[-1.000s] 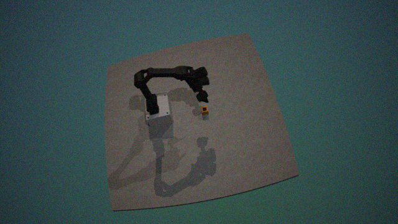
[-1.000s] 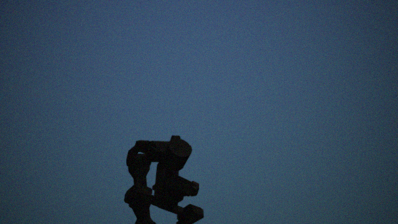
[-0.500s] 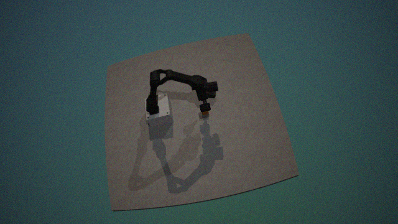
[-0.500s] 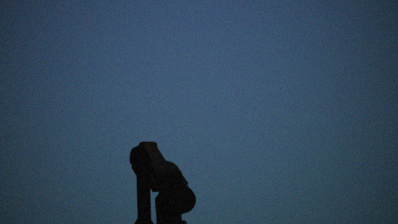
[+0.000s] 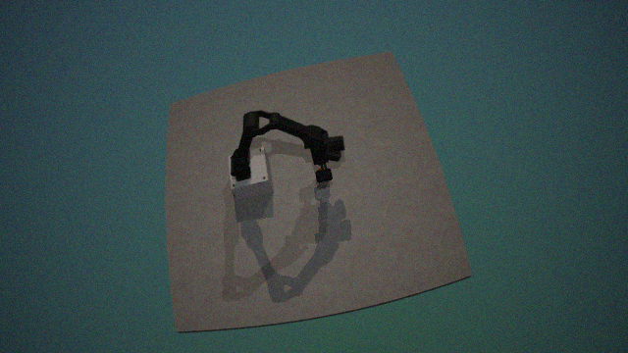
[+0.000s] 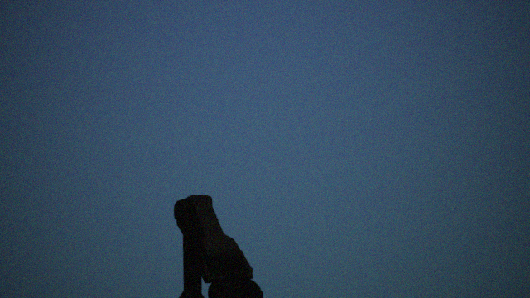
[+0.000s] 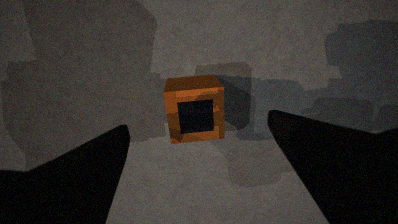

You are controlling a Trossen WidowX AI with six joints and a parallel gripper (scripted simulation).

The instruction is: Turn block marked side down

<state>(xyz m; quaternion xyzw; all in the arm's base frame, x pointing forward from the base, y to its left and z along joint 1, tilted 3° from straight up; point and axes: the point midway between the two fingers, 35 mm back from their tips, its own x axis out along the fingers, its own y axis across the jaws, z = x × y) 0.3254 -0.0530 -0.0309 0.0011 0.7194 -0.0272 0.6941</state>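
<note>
Now: gripper tip 20 mm above the block.
</note>
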